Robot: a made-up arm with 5 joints.
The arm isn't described. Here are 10 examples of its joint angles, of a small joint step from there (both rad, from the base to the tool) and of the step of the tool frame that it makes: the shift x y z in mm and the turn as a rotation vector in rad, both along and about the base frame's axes.
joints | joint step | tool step
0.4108 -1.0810 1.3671 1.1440 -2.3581 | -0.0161 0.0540 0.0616 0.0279 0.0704 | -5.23 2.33 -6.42 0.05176 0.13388 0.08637
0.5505 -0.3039 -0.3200 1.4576 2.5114 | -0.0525 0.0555 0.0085 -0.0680 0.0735 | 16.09 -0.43 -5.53 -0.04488 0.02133 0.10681
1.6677 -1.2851 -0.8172 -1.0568 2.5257 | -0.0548 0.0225 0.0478 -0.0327 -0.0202 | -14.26 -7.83 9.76 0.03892 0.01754 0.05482
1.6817 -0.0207 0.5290 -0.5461 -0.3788 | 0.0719 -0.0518 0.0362 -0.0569 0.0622 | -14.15 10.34 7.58 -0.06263 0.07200 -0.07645
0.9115 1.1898 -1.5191 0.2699 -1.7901 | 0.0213 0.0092 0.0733 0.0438 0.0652 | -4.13 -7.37 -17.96 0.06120 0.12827 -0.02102
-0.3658 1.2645 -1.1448 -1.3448 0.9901 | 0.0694 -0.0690 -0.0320 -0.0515 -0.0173 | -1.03 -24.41 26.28 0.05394 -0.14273 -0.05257
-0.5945 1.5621 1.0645 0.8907 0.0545 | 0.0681 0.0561 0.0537 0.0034 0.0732 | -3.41 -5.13 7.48 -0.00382 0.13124 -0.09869
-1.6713 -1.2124 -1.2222 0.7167 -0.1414 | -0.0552 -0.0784 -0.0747 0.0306 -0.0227 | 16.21 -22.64 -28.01 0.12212 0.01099 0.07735
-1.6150 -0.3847 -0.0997 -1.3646 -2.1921 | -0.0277 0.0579 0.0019 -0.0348 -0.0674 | -3.26 14.60 -4.59 -0.02393 -0.01912 0.09273
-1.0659 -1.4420 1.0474 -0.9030 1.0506 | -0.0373 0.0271 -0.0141 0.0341 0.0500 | 3.00 3.88 2.30 -0.04846 0.00908 -0.01053
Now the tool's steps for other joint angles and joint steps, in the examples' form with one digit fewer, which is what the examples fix.
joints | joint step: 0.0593 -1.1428 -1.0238 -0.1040 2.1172 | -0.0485 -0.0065 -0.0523 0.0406 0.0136
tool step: -7.5 -10.9 -5.8 0.0082 -0.0185 0.0382
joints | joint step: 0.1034 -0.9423 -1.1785 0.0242 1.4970 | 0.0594 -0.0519 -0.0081 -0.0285 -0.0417
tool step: -14.9 13.8 -12.9 -0.0341 -0.0847 -0.0242
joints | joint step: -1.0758 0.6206 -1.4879 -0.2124 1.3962 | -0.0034 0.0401 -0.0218 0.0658 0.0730
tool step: 4.1 9.5 -9.3 -0.0916 0.0071 -0.0595
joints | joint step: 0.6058 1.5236 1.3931 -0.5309 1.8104 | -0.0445 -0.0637 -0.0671 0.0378 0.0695
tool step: 9.8 -4.0 -6.9 -0.0109 -0.1042 0.0944
